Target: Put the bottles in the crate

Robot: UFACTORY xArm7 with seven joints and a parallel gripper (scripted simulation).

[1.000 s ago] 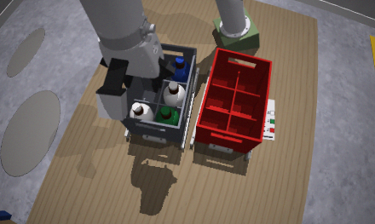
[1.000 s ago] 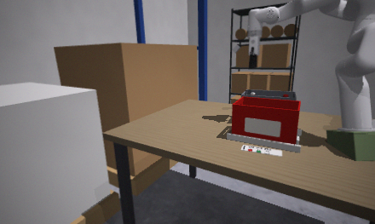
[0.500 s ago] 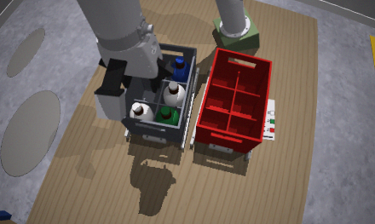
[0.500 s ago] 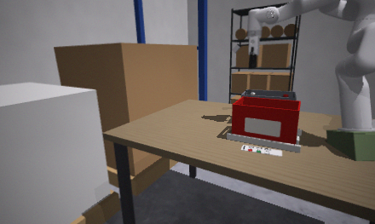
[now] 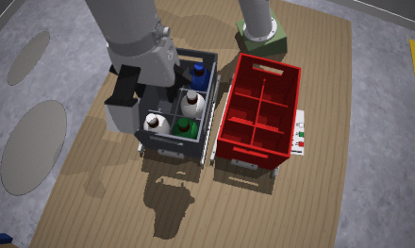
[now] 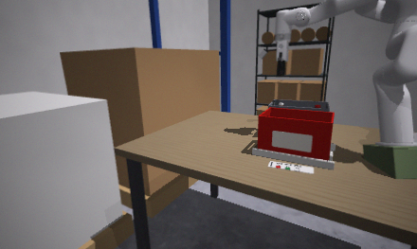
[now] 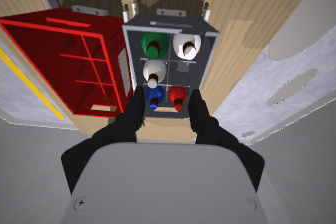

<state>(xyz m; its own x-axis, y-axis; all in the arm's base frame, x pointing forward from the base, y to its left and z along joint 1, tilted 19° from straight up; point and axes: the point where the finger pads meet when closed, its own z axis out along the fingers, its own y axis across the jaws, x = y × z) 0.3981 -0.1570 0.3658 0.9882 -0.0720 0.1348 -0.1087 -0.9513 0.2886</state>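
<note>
My gripper is now 25 cm above the red-label bottle, 19 cm past it and 3 cm to the left of it. Also, from my hand: green bottle: 25 cm below, 4 cm to the left; blue-label bottle: 25 cm below, 18 cm behind, 6 cm to the left; grey crate: 25 cm below, 9 cm behind.
</note>
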